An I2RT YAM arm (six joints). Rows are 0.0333 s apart.
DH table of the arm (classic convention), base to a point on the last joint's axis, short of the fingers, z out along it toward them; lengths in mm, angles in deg. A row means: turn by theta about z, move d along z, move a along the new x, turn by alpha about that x. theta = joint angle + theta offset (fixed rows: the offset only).
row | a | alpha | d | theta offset
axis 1 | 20.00 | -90.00 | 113.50 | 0.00
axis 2 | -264.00 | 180.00 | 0.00 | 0.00
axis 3 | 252.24 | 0.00 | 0.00 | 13.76
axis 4 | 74.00 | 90.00 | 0.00 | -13.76
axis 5 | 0.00 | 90.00 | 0.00 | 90.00
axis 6 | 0.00 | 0.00 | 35.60 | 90.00
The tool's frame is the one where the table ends.
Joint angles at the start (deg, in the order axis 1, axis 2, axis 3, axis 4, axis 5, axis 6): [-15.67, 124.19, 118.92, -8.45, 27.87, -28.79]
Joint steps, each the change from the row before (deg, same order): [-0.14, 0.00, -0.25, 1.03, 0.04, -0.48]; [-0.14, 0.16, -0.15, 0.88, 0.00, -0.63]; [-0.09, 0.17, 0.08, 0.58, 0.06, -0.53]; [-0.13, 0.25, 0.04, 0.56, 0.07, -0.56]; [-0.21, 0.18, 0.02, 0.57, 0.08, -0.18]
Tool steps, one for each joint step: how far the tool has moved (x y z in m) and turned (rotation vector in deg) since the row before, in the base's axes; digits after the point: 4 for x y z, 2 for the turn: [0.0001, -0.0014, 0.0003, -0.56, -0.42, -0.08]; [0.0006, -0.0015, -0.0007, -0.60, -0.12, -0.02]; [0.0006, -0.0011, 0.0000, -0.52, -0.10, -0.05]; [0.0008, -0.0015, -0.0009, -0.50, 0.05, -0.10]; [0.0003, -0.0021, -0.0004, -0.26, -0.26, -0.26]
